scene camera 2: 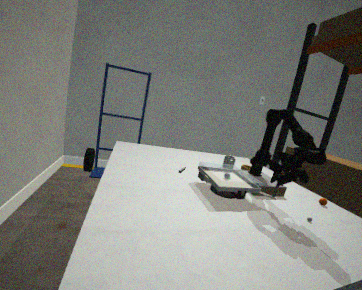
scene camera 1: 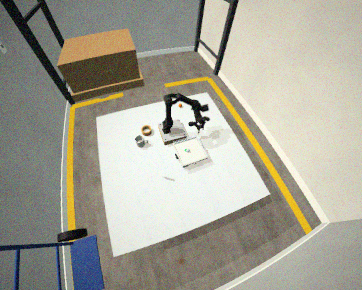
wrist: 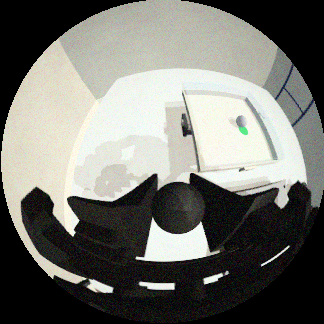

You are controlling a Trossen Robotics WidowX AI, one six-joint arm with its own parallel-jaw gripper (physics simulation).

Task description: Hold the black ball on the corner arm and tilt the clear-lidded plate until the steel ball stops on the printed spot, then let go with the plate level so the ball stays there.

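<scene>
The clear-lidded plate [scene camera 1: 199,154] [scene camera 2: 241,183] [wrist: 215,145] stands raised above the white table on a dark support. The steel ball [scene camera 2: 227,176] [wrist: 241,121] is inside it, right by the green printed spot [wrist: 243,131] [scene camera 1: 186,150]. In the wrist view the ball overlaps the spot's far edge, so I cannot tell whether it rests fully on the spot. My gripper [scene camera 1: 199,128] [wrist: 173,176] is shut on the black ball [wrist: 178,207], near the plate's corner on the robot's side. The corner arm under the ball is mostly hidden. The plate's exact tilt is hard to judge.
A grey mug [scene camera 1: 141,141] [scene camera 2: 229,160] and a wooden ring [scene camera 1: 146,130] stand beside the robot's base [scene camera 1: 172,136]. A pen-like stick [scene camera 1: 169,178] [scene camera 2: 182,170] lies on the table. An orange ball [scene camera 2: 323,202] and a small grey ball [scene camera 2: 309,219] are towards the table's right side in scene camera 2.
</scene>
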